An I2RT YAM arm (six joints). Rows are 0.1 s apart.
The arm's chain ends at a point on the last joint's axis. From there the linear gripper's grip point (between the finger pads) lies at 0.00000 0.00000 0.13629 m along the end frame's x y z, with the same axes.
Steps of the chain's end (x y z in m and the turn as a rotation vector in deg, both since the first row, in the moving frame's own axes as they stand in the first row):
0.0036 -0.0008 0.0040 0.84 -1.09 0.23
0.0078 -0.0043 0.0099 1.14 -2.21 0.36
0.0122 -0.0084 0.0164 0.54 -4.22 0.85
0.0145 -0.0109 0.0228 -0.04 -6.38 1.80
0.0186 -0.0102 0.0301 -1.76 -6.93 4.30
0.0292 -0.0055 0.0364 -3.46 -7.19 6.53
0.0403 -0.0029 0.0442 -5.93 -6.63 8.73
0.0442 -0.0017 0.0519 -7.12 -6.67 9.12
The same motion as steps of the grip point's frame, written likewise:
0.0010 -0.0028 0.0040 0.84 -1.09 0.23
0.0026 -0.0070 0.0098 1.14 -2.21 0.36
0.0022 -0.0098 0.0160 0.54 -4.22 0.85
-0.0006 -0.0110 0.0220 -0.04 -6.38 1.80
0.0020 -0.0066 0.0290 -1.76 -6.93 4.30
0.0117 0.0017 0.0351 -3.46 -7.19 6.53
0.0236 0.0099 0.0426 -5.93 -6.63 8.73
0.0271 0.0138 0.0499 -7.12 -6.67 9.12

